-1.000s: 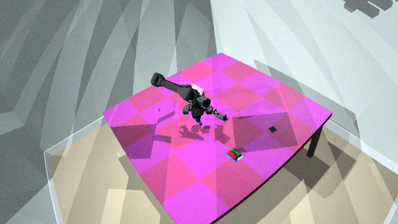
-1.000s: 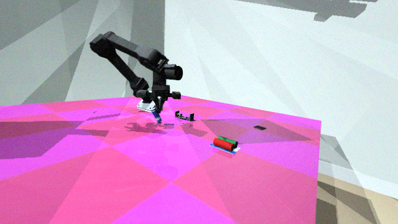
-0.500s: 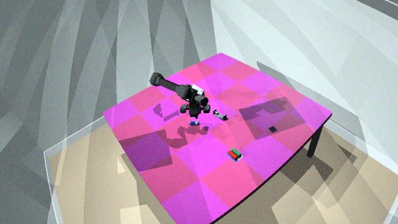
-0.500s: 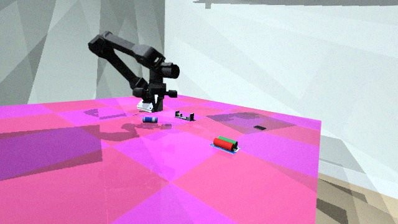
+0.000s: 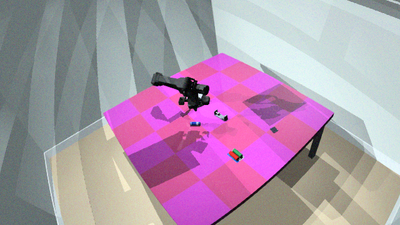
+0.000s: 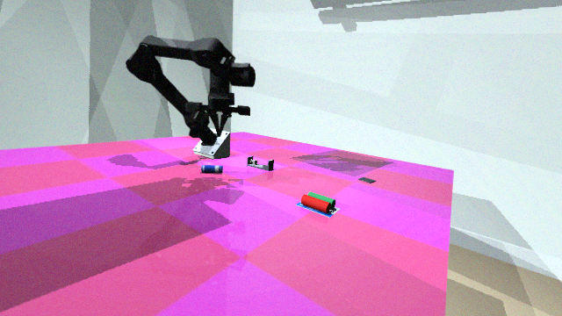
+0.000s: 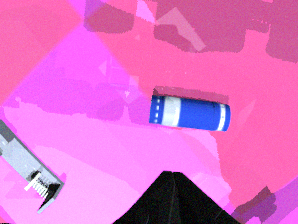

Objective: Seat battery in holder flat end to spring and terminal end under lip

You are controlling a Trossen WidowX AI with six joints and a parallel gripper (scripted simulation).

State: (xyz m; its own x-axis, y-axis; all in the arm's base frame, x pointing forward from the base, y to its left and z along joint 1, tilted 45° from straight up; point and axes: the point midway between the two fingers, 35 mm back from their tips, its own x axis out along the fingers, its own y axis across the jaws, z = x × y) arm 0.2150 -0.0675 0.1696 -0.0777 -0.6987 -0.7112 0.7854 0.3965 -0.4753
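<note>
Right now the blue battery is 20 mm behind my gripper tip, 10 mm to the right of it and 110 mm below it. Also, from my gripper tip: dark flat plate 420 mm ahead, 270 mm to the left, 120 mm below.
</note>
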